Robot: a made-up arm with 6 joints. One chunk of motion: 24 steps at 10 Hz.
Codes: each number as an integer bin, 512 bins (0 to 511) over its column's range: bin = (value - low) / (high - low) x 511, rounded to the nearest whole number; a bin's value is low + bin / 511 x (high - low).
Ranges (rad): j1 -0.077..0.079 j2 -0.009..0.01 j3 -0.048..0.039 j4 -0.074..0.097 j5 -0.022..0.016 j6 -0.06..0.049
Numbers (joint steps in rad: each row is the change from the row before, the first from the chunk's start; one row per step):
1: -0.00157 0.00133 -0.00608 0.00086 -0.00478 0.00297
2: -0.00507 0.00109 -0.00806 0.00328 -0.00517 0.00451
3: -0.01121 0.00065 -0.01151 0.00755 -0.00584 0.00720
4: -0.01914 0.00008 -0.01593 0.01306 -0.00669 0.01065
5: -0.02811 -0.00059 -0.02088 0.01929 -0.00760 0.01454
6: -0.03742 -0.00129 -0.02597 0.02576 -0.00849 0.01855
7: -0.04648 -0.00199 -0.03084 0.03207 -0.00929 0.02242
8: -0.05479 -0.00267 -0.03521 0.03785 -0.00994 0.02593
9: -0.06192 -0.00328 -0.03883 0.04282 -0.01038 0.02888
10: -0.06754 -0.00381 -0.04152 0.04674 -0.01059 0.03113
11: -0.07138 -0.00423 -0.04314 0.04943 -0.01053 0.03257
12: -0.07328 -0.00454 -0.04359 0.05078 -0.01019 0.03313
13: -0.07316 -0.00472 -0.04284 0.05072 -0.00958 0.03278
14: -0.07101 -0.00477 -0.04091 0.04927 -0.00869 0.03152
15: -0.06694 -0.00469 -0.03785 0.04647 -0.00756 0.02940
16: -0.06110 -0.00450 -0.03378 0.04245 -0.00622 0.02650
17: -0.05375 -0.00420 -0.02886 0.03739 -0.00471 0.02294
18: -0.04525 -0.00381 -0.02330 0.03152 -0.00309 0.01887
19: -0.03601 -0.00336 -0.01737 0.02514 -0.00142 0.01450
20: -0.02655 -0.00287 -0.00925 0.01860 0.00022 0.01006
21: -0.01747 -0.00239 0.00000 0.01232 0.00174 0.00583
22: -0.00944 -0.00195 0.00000 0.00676 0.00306 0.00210
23: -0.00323 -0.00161 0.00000 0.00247 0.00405 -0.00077
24: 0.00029 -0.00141 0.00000 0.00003 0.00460 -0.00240
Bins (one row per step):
1: 247 278 246 224 232 295
2: 236 271 235 231 226 302
3: 216 260 214 244 217 315
4: 190 244 188 260 206 331
5: 160 226 159 279 194 349
6: 130 207 129 298 182 368
7: 100 189 101 317 171 386
8: 73 170 75 334 162 403
9: 49 154 54 349 156 417
10: 31 140 38 361 153 427
11: 18 128 29 369 154 434
12: 12 120 26 373 159 437
13: 13 115 30 373 167 435
14: 20 114 42 368 179 429
15: 33 116 60 360 194 419
16: 52 121 84 348 212 406
17: 76 129 112 333 233 389
18: 104 140 145 315 254 370
19: 134 152 180 296 277 349
20: 165 165 228 277 299 328
21: 195 178 282 258 319 309
22: 221 190 282 241 337 291
23: 242 199 282 229 350 278
24: 253 204 282 221 358 270

